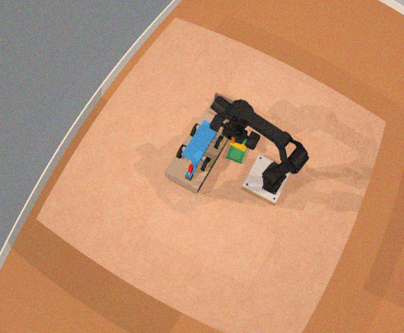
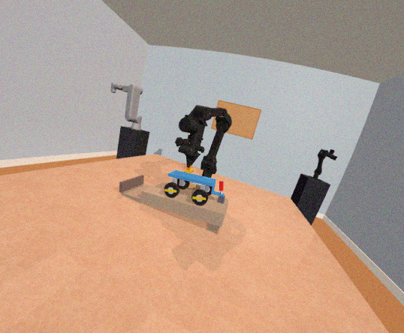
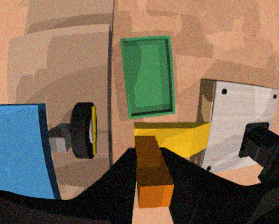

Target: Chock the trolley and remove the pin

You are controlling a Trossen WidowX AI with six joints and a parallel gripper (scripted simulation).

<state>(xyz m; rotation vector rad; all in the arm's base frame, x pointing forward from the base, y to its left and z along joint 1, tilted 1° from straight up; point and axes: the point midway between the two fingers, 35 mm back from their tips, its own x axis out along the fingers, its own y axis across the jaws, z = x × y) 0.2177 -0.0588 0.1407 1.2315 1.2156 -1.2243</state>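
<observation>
The red-headed stop pin is 18 cm to the left of my gripper tip, 9 cm ahead of it and 3 cm below it. Also, from my gripper tip: blue trolley (11 cm ahead, 6 cm to the left, 4 cm below); ramp (11 cm below, 11 cm ahead, 6 cm to the left); yellow chock (2 cm behind, 1 cm below).
</observation>
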